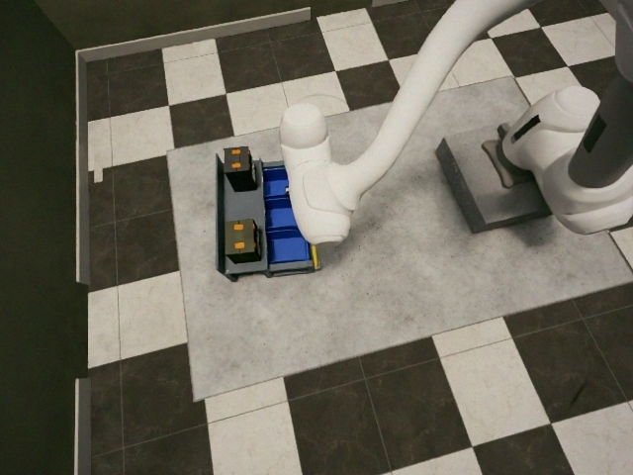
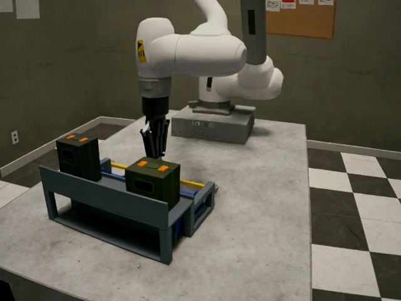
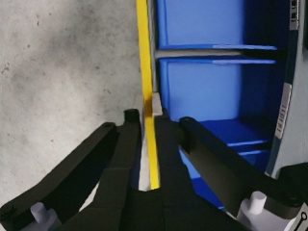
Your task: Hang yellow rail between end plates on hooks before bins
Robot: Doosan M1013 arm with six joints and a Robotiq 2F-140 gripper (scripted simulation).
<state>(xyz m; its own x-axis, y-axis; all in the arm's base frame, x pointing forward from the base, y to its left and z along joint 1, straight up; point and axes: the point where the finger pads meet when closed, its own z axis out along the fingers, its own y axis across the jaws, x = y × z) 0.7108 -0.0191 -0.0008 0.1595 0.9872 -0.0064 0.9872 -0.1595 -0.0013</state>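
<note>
The yellow rail lies 3 cm below my hand.
</note>
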